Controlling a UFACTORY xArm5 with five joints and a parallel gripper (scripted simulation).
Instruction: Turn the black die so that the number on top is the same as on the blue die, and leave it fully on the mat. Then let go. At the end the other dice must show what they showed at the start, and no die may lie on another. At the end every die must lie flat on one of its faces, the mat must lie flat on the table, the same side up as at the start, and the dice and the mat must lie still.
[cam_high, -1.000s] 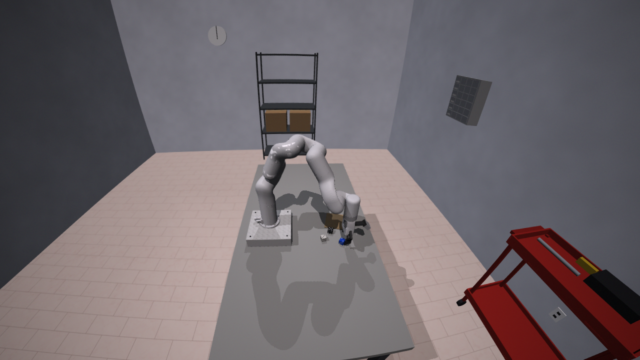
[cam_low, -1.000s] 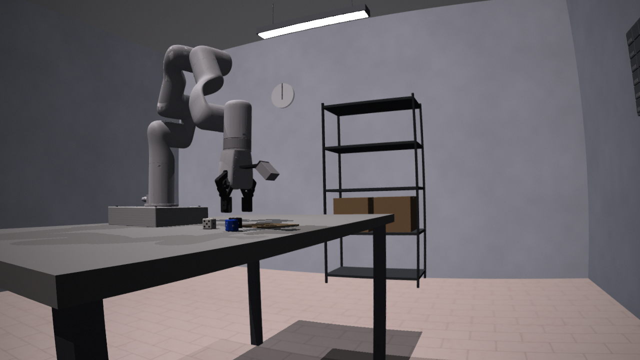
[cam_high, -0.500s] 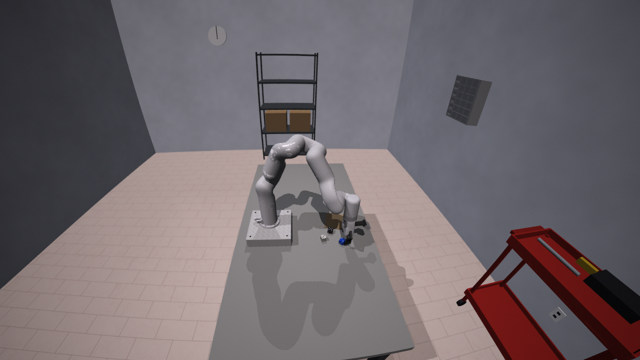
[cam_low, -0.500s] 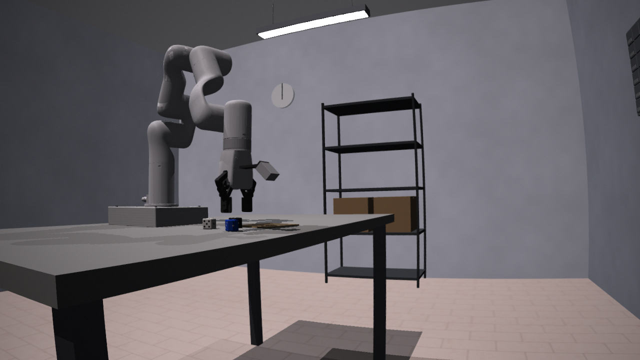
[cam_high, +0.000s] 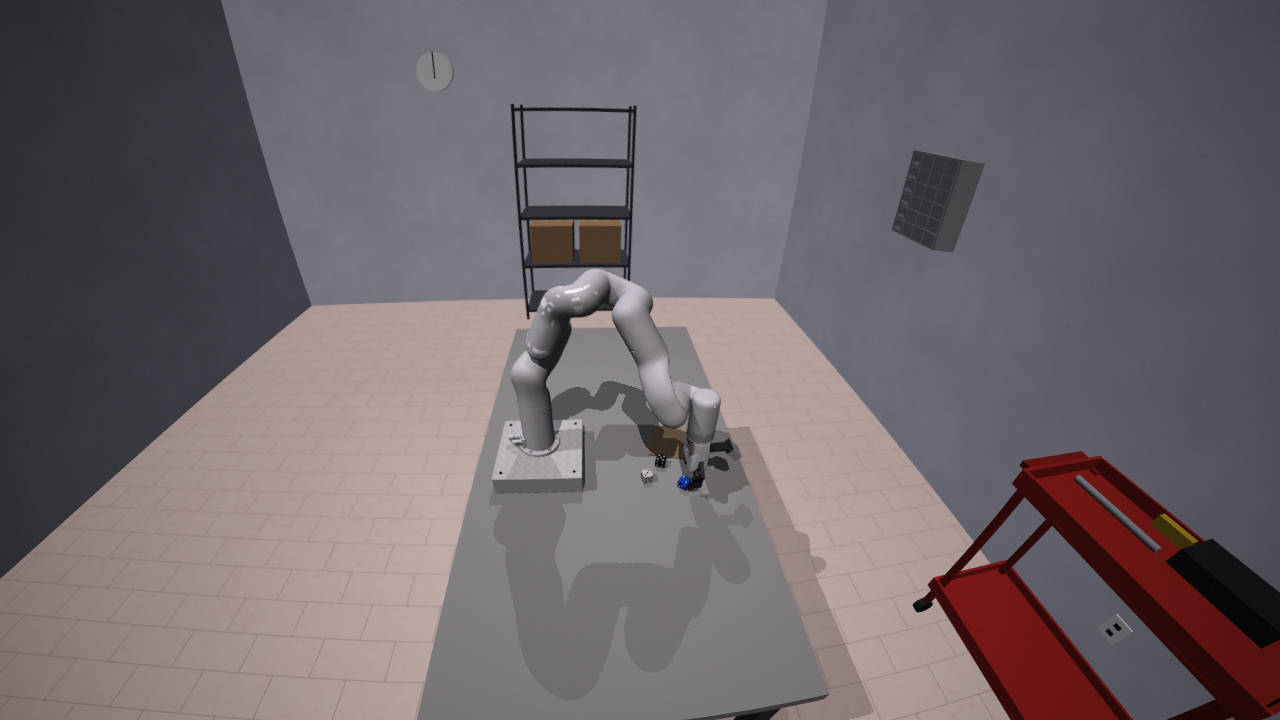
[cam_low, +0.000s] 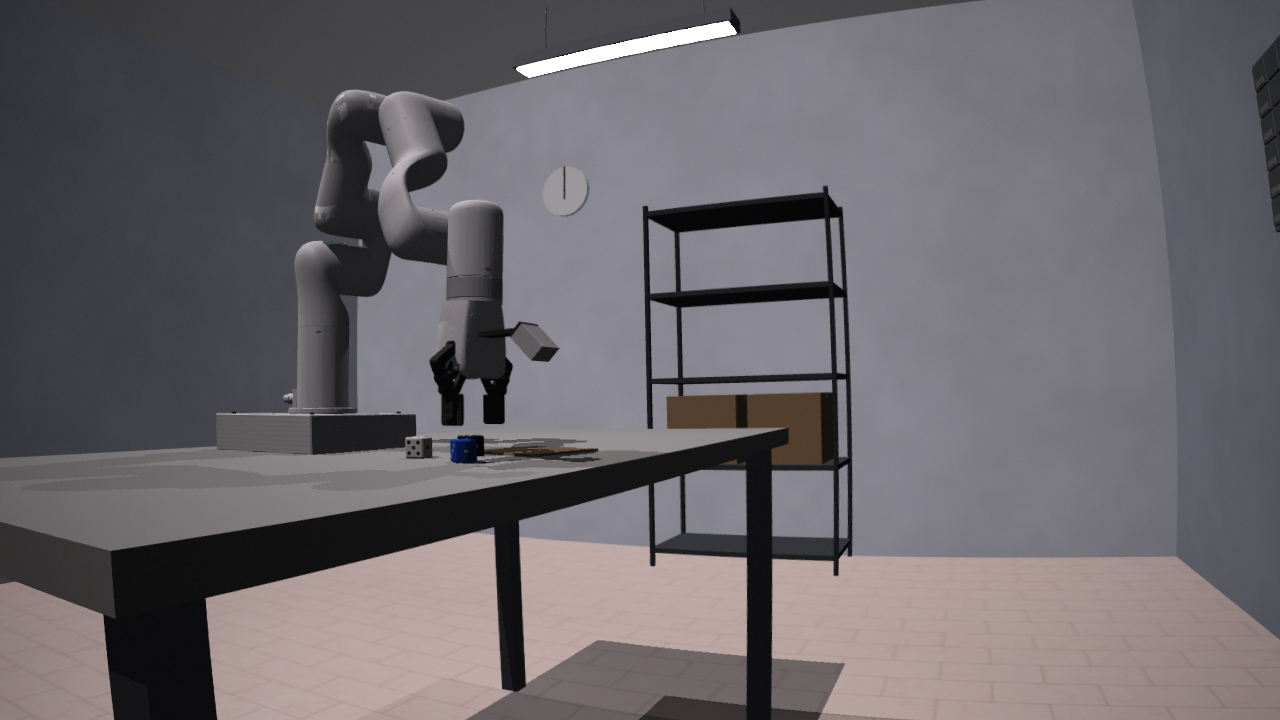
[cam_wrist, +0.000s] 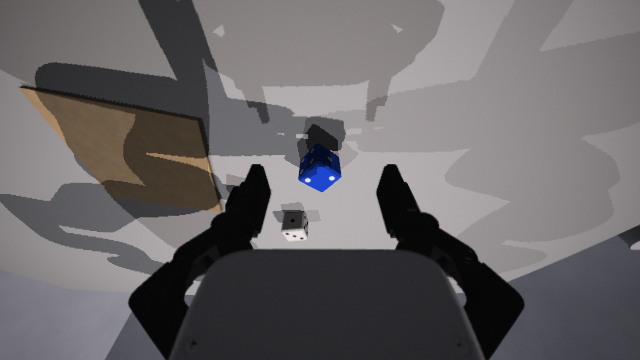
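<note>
My hand is 40 mm above the blue die, 20 mm past it and 10 mm to the right of it. From my hand the other things lie so: white die (120 mm behind, 60 mm to the left, 40 mm below); black die (110 mm to the left, 60 mm behind, 40 mm below); tan mat (190 mm to the left, 60 mm below).
</note>
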